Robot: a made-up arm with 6 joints. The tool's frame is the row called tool.
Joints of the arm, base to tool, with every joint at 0 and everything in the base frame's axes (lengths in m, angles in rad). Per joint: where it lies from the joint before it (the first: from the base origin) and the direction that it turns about. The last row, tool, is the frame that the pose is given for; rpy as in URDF.
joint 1: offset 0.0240 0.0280 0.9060 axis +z
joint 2: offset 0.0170 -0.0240 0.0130 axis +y
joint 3: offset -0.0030 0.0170 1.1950 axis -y
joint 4: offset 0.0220 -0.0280 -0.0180 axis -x
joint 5: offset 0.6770 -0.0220 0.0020 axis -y
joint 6: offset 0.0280 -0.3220 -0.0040 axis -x
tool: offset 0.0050 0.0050 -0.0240 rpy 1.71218 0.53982 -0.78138
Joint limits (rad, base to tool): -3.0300..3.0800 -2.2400..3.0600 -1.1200..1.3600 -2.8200..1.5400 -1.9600..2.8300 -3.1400..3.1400
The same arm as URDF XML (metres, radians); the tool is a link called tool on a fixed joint. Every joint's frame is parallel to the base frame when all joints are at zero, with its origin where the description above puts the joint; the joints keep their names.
<robot name="arm">
<link name="base_link"/>
<link name="link1"/>
<link name="link2"/>
<link name="link3"/>
<link name="link4"/>
<link name="link5"/>
<link name="link6"/>
<link name="tool"/>
<joint name="joint 1" type="revolute"><parent link="base_link"/><child link="link1"/><origin xyz="0.024 0.028 0.906"/><axis xyz="0 0 1"/><limit lower="-3.03" upper="3.08"/></joint>
<joint name="joint 2" type="revolute"><parent link="link1"/><child link="link2"/><origin xyz="0.017 -0.024 0.013"/><axis xyz="0 1 0"/><limit lower="-2.24" upper="3.06"/></joint>
<joint name="joint 3" type="revolute"><parent link="link2"/><child link="link3"/><origin xyz="-0.003 0.017 1.195"/><axis xyz="0 -1 0"/><limit lower="-1.12" upper="1.36"/></joint>
<joint name="joint 4" type="revolute"><parent link="link3"/><child link="link4"/><origin xyz="0.022 -0.028 -0.018"/><axis xyz="-1 0 0"/><limit lower="-2.82" upper="1.54"/></joint>
<joint name="joint 5" type="revolute"><parent link="link4"/><child link="link5"/><origin xyz="0.677 -0.022 0.002"/><axis xyz="0 -1 0"/><limit lower="-1.96" upper="2.83"/></joint>
<joint name="joint 6" type="revolute"><parent link="link5"/><child link="link6"/><origin xyz="0.028 -0.322 -0.004"/><axis xyz="-1 0 0"/><limit lower="-3.14" upper="3.14"/></joint>
<joint name="tool_fixed" type="fixed"><parent link="link6"/><child link="tool"/><origin xyz="0.005 0.005 -0.024" rpy="1.7122 0.5398 -0.7814"/></joint>
</robot>

